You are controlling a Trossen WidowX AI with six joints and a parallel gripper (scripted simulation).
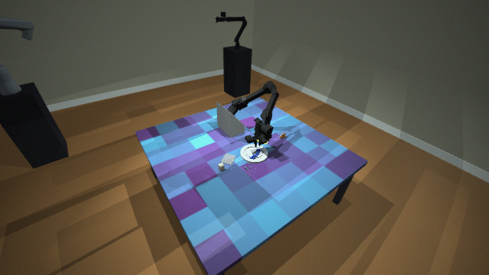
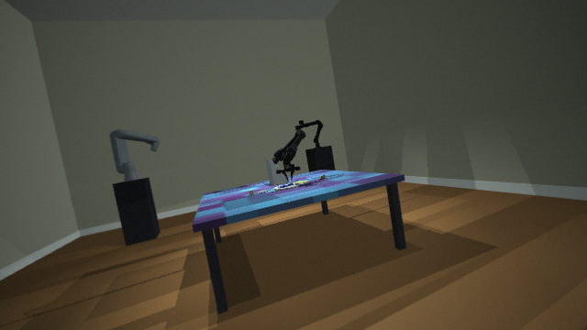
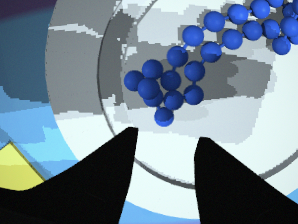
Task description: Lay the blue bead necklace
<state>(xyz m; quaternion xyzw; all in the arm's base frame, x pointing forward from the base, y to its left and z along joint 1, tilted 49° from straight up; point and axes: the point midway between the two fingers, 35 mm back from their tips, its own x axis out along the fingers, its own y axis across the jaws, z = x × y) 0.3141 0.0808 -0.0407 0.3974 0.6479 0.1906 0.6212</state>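
Right now the round white bead board is 4 cm to the right of my gripper tip, 3 cm below it and 1 cm ahead of it. From my gripper tip the other things lie so: cream cube (31 cm to the right, 3 cm below, 1 cm behind); then yellow patch (12 cm to the left, 9 cm behind, 4 cm below); then flat grey square (22 cm to the right, 6 cm behind, 4 cm below).
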